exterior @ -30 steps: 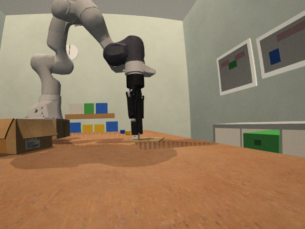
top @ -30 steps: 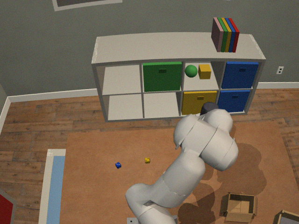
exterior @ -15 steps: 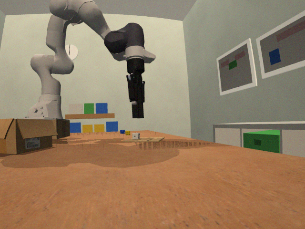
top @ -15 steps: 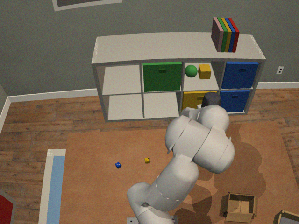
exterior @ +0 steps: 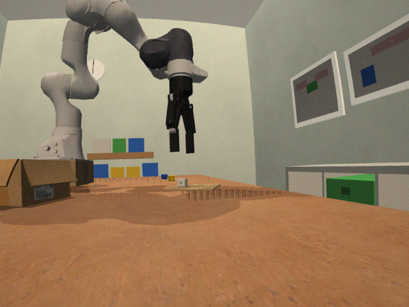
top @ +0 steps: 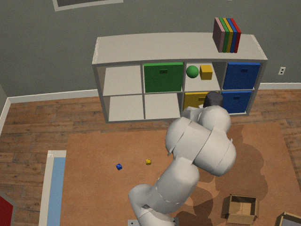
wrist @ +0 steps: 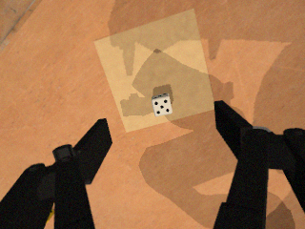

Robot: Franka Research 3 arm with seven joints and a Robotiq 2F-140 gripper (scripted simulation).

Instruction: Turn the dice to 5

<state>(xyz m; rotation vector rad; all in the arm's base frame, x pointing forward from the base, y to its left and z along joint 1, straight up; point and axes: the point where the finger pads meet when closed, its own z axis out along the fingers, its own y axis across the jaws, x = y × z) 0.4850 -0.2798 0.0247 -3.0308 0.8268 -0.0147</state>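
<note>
My hand is 6 cm past the blue die, 47 cm to the right of it and 12 cm above it. From my hand the other things lie so: tan mat: 3 cm ahead, 2 cm to the right, 13 cm below; then yellow die: 3 cm behind, 31 cm to the left, 12 cm below; then white die: 11 cm below.
</note>
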